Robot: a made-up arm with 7 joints.
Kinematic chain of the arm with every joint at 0, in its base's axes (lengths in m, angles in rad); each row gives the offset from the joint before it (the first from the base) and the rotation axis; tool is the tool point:
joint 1: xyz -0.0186 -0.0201 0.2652 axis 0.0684 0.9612 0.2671
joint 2: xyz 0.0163 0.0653 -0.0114 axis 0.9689 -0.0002 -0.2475
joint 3: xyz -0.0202 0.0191 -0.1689 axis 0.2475 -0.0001 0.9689
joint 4: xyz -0.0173 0.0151 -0.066 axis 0.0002 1 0
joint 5: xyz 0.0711 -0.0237 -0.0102 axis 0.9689 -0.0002 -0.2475
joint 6: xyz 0.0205 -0.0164 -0.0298 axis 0.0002 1 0
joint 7: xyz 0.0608 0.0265 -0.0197 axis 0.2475 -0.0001 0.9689
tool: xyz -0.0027 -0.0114 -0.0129
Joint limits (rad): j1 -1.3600..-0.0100 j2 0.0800..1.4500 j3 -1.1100..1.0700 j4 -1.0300..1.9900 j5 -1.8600..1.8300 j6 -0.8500..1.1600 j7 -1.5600..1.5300
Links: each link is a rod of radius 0.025 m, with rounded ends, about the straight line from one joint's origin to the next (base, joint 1, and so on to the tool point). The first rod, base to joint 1, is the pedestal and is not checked.
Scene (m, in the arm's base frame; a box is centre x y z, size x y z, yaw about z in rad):
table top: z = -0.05
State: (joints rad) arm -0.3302 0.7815 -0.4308 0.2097 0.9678 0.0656 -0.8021
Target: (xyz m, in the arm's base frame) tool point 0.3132 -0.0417 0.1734
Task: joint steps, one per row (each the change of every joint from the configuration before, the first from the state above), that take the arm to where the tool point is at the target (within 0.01 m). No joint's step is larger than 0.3 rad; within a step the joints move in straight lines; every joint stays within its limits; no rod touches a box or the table.
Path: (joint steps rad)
1: -0.2311 -0.2144 -0.0562 -0.0105 -0.0054 -0.0265 0.0114
2: -0.2311 -0.2145 -0.0562 -0.0105 -0.0055 -0.0266 0.0114
3: -0.2311 -0.2144 -0.0562 -0.0105 -0.0054 -0.0265 0.0114

